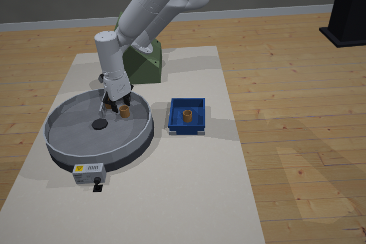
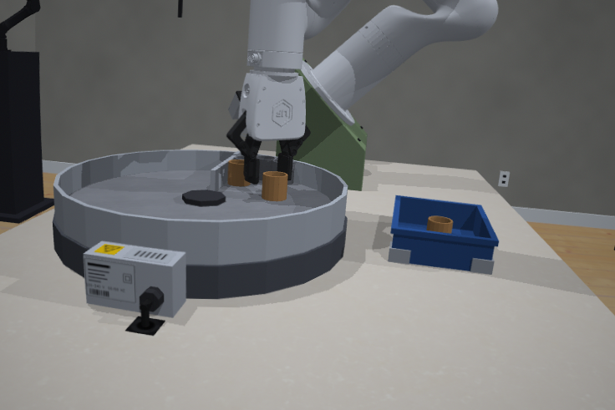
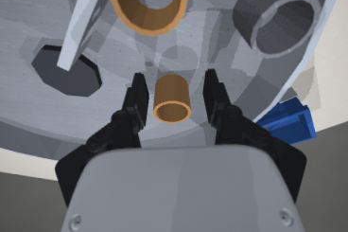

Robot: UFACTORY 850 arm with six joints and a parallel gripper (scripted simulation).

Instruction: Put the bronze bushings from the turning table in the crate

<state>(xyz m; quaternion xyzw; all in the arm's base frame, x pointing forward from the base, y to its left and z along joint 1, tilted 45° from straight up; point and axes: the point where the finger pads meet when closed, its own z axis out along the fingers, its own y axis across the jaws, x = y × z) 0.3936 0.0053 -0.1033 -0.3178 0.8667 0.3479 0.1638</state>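
My gripper is now 270 mm to the right of the blue crate, 70 mm above it and 30 mm short of it. From my hand the other things lie so: grey turning table (90 mm to the right, 70 mm ahead, 40 mm below).
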